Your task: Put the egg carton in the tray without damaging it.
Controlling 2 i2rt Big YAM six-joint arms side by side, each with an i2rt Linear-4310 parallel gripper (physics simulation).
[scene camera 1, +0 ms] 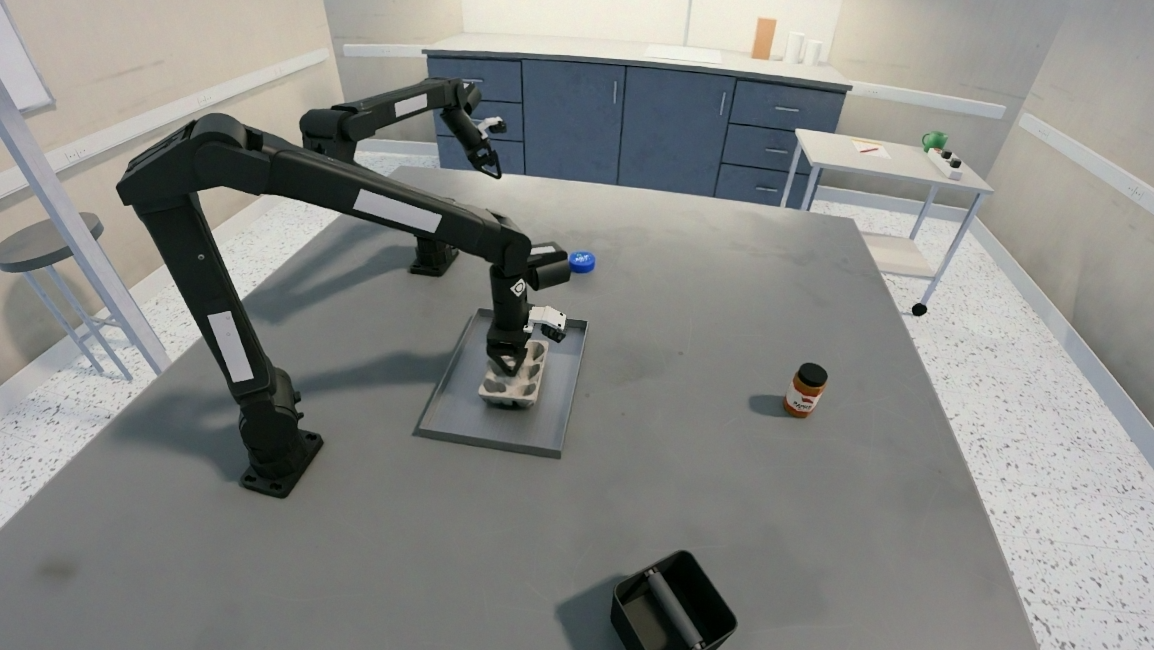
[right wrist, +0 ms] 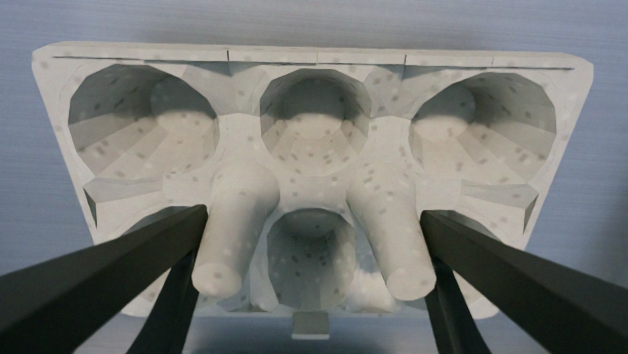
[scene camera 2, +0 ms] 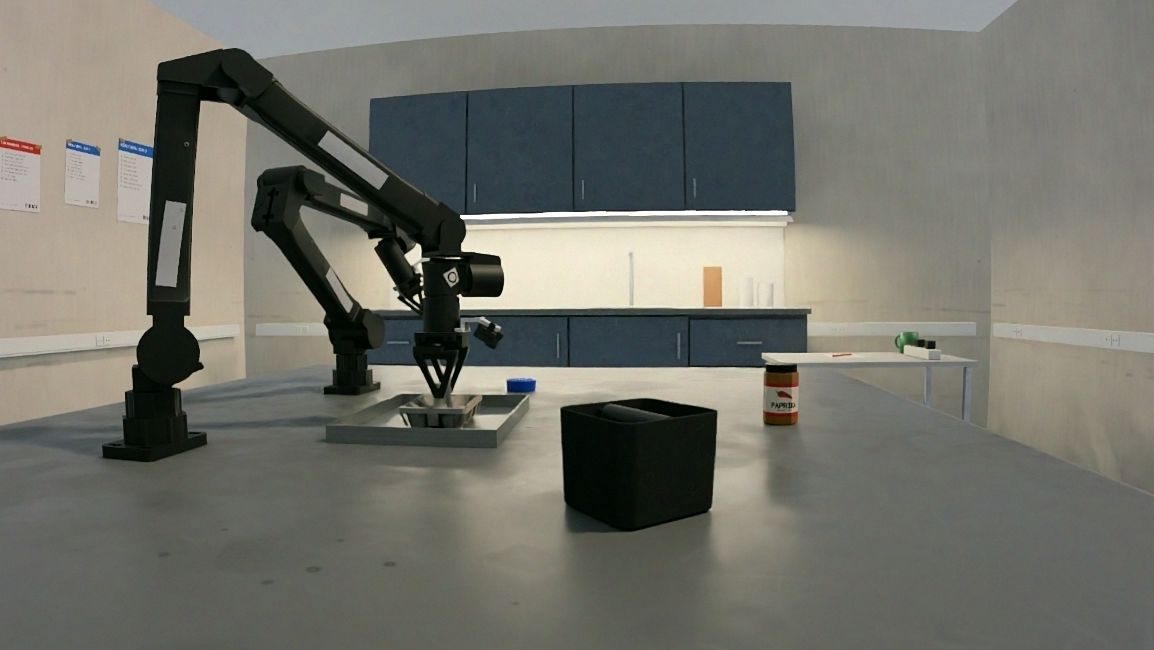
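Where they show: left gripper, fingertip midpoint: [scene camera 1: 496, 172]; right gripper, fingertip midpoint: [scene camera 1: 515, 363] [right wrist: 313, 224] [scene camera 2: 443, 395]; left arm's base, origin of the base link: [scene camera 1: 435, 262] [scene camera 2: 353, 391]; right arm's base, origin of the base link: [scene camera 1: 284, 463] [scene camera 2: 156, 450].
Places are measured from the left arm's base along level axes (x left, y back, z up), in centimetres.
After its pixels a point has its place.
The pale, speckled egg carton [scene camera 1: 523, 389] {z 1.6, x -37.1, y -34.9 cm} [scene camera 2: 440, 415] {z 2.6, x -40.1, y -34.1 cm} [right wrist: 315, 189] {z 2.5, x -33.9, y -32.6 cm} lies level, cups upward, inside the grey tray [scene camera 1: 456, 415] {z 0.3, x -44.7, y -24.9 cm} [scene camera 2: 411, 436] {z 1.3, x -49.7, y -33.2 cm} [right wrist: 310, 20] {z 0.2, x -33.0, y -37.9 cm}. It appears to rest on the tray's floor, apart from the side walls. My right gripper [scene camera 1: 508, 367] {z 4.6, x -33.8, y -32.5 cm} [scene camera 2: 441, 394] {z 4.6, x -33.8, y -32.5 cm} [right wrist: 313, 224] {z 4.6, x -33.8, y -32.5 cm} points down over the carton's middle. Its two dark fingers still stand against the outer sides of the carton's two middle posts. My left gripper [scene camera 1: 489, 165] {z 16.1, x 21.7, y -9.8 cm} is open, high above the table's far left part; the right arm partly hides it in scene camera 2.
A blue round lid [scene camera 1: 581, 260] {z 2.5, x 6.0, y -36.3 cm} [scene camera 2: 520, 385] {z 1.5, x 4.0, y -36.7 cm} lies behind the tray. A paprika jar [scene camera 1: 805, 390] {z 7.1, x -30.9, y -83.9 cm} [scene camera 2: 780, 394] {z 4.9, x -31.0, y -84.4 cm} stands to the right. A black box [scene camera 1: 629, 621] {z 9.3, x -74.7, y -59.0 cm} [scene camera 2: 637, 476] {z 4.8, x -78.8, y -64.1 cm} with a grey roller inside stands near the front. A white side table [scene camera 1: 896, 155] [scene camera 2: 868, 358] stands beyond.
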